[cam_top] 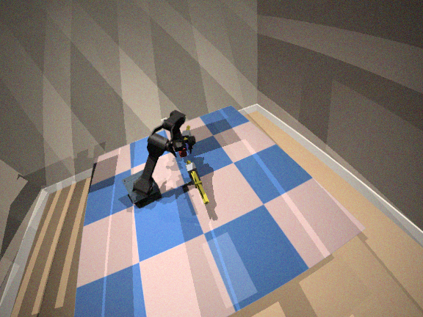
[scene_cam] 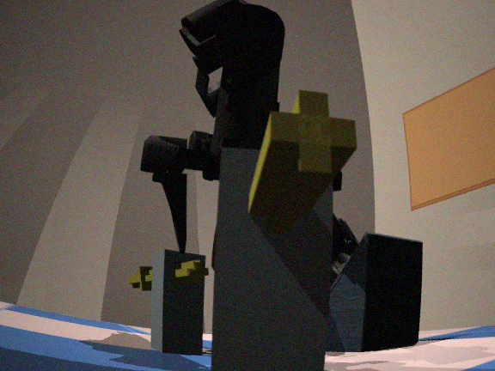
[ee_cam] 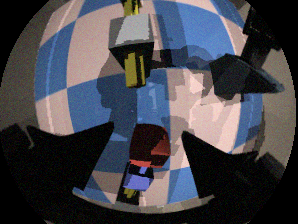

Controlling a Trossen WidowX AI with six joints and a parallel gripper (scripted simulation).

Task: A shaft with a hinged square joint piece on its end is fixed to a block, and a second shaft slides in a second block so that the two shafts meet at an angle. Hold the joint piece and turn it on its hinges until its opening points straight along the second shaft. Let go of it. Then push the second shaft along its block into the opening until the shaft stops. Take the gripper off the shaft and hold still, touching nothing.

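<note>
My gripper tip is 20 mm to the right of the red joint piece.
</note>
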